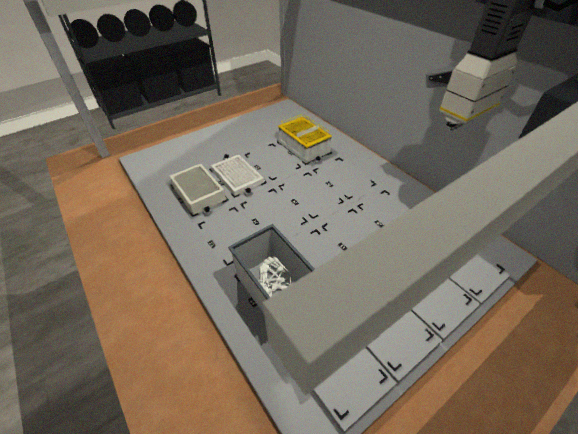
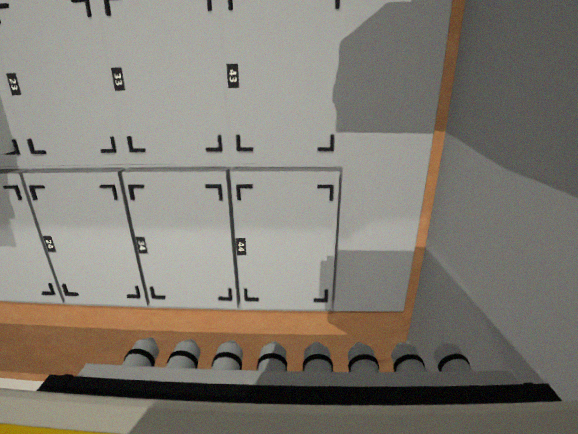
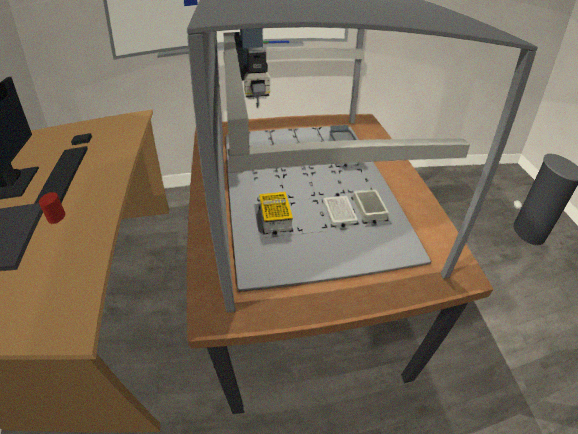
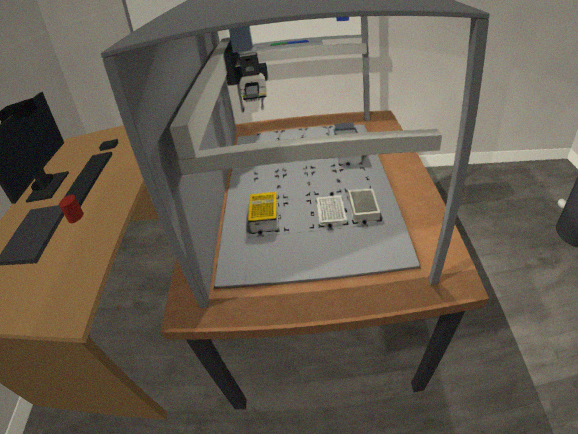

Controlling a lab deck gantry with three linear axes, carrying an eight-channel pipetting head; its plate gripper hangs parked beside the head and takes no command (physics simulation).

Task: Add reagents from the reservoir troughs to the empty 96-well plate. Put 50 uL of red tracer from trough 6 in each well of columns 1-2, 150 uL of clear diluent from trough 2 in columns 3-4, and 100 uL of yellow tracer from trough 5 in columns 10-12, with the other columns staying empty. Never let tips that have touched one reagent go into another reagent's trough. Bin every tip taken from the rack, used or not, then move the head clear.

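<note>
The pipetting head (image 1: 477, 92) (image 3: 257, 86) (image 4: 252, 87) is raised high at the deck's far wall side; its eight nozzles (image 2: 273, 356) carry no tips. The parked gripper (image 4: 253, 106) shows as two thin fingers apart at the head, open with nothing between, far from the labware. The yellow tip rack (image 1: 312, 139) (image 3: 276, 212) (image 4: 263, 212) has a gap across its middle. The white 96-well plate (image 1: 237, 173) (image 3: 341, 210) (image 4: 331, 210) lies beside the reservoir (image 1: 197, 187) (image 3: 371, 203) (image 4: 364, 202). Well and trough contents are too small to tell. White used tips (image 1: 274, 277) lie in the bin (image 1: 240, 262).
A thick grey gantry beam (image 1: 400, 240) (image 3: 350, 151) (image 4: 320, 146) crosses above the deck and partly hides the bin. Raised slot plates (image 2: 285, 225) lie below the head. Grey frame posts (image 3: 487, 165) (image 4: 460, 150) and a grey side wall (image 1: 370, 100) bound the deck.
</note>
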